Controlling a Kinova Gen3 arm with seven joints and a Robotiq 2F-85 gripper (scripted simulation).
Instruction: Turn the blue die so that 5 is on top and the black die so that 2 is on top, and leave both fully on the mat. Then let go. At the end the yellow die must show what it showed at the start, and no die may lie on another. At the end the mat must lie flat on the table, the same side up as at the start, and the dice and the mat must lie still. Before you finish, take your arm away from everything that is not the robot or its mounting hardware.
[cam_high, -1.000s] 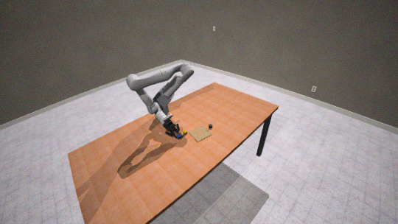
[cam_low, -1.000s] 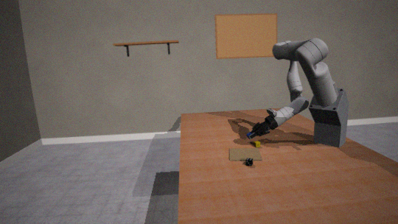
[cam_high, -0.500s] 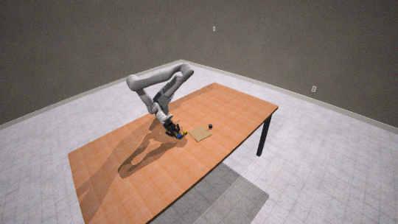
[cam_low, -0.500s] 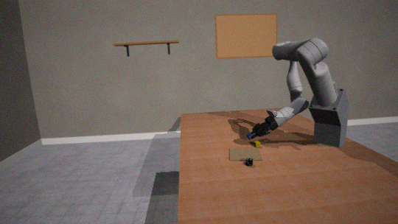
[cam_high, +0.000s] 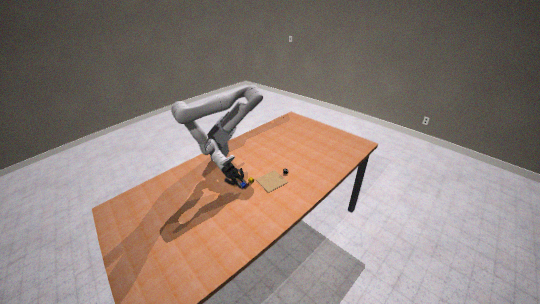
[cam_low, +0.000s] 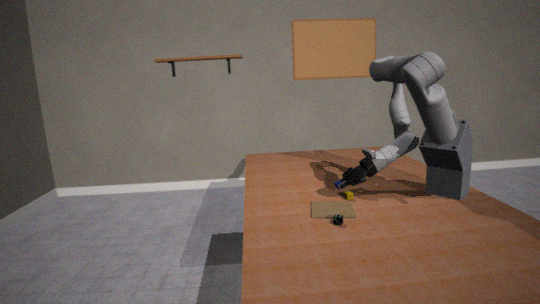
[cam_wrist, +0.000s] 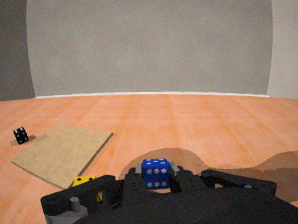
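The yellow die is 70 mm to the left of my hand, 20 mm below it and 10 mm behind it. The rest, counted from my hand: blue die 10 mm ahead; then tan mat 170 mm to the left, 60 mm ahead, 30 mm below; then black die 280 mm to the left, 60 mm ahead, 20 mm below.
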